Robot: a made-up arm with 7 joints. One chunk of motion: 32 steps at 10 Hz.
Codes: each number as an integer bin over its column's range. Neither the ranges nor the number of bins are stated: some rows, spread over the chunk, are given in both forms.
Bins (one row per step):
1: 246 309 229 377 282 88
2: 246 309 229 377 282 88
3: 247 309 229 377 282 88
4: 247 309 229 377 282 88
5: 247 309 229 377 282 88
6: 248 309 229 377 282 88
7: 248 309 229 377 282 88
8: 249 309 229 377 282 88
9: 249 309 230 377 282 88
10: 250 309 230 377 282 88
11: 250 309 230 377 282 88
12: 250 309 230 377 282 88
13: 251 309 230 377 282 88
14: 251 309 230 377 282 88
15: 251 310 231 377 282 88
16: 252 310 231 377 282 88
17: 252 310 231 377 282 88
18: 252 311 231 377 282 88
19: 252 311 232 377 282 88
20: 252 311 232 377 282 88
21: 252 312 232 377 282 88
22: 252 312 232 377 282 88
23: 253 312 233 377 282 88
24: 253 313 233 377 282 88
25: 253 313 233 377 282 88
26: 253 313 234 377 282 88
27: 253 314 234 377 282 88
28: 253 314 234 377 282 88
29: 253 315 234 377 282 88
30: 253 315 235 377 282 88
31: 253 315 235 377 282 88
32: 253 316 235 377 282 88
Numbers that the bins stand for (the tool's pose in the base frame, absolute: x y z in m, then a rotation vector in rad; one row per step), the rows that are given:
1: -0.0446 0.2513 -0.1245 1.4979 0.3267 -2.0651
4: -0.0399 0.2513 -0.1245 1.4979 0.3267 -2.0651
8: -0.0305 0.2513 -0.1245 1.4979 0.3267 -2.0651
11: -0.0258 0.2513 -0.1198 1.4979 0.3267 -2.0651
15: -0.0211 0.2560 -0.1151 1.4979 0.3267 -2.0651
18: -0.0164 0.2607 -0.1151 1.4979 0.3267 -2.0651
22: -0.0164 0.2654 -0.1104 1.4979 0.3267 -2.0651
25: -0.0117 0.2701 -0.1057 1.4979 0.3267 -2.0651
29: -0.0117 0.2795 -0.1010 1.4979 0.3267 -2.0651
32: -0.0117 0.2841 -0.0963 1.4979 0.3267 -2.0651
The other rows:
2: -0.0446 0.2513 -0.1245 1.4979 0.3267 -2.0651
3: -0.0399 0.2513 -0.1245 1.4979 0.3267 -2.0651
5: -0.0399 0.2513 -0.1245 1.4979 0.3267 -2.0651
6: -0.0352 0.2513 -0.1245 1.4979 0.3267 -2.0651
7: -0.0352 0.2513 -0.1245 1.4979 0.3267 -2.0651
9: -0.0305 0.2513 -0.1198 1.4979 0.3267 -2.0651
10: -0.0258 0.2513 -0.1198 1.4979 0.3267 -2.0651
12: -0.0258 0.2513 -0.1198 1.4979 0.3267 -2.0651
13: -0.0211 0.2513 -0.1198 1.4979 0.3267 -2.0651
14: -0.0211 0.2513 -0.1198 1.4979 0.3267 -2.0651
16: -0.0164 0.2560 -0.1151 1.4979 0.3267 -2.0651
17: -0.0164 0.2560 -0.1151 1.4979 0.3267 -2.0651
19: -0.0164 0.2607 -0.1104 1.4979 0.3267 -2.0651
20: -0.0164 0.2607 -0.1104 1.4979 0.3267 -2.0651
21: -0.0164 0.2654 -0.1104 1.4979 0.3267 -2.0651
23: -0.0117 0.2654 -0.1057 1.4979 0.3267 -2.0651
24: -0.0117 0.2701 -0.1057 1.4979 0.3267 -2.0651
26: -0.0117 0.2701 -0.1010 1.4979 0.3267 -2.0651
27: -0.0117 0.2748 -0.1010 1.4979 0.3267 -2.0651
28: -0.0117 0.2748 -0.1010 1.4979 0.3267 -2.0651
30: -0.0117 0.2795 -0.0963 1.4979 0.3267 -2.0651
31: -0.0117 0.2795 -0.0963 1.4979 0.3267 -2.0651

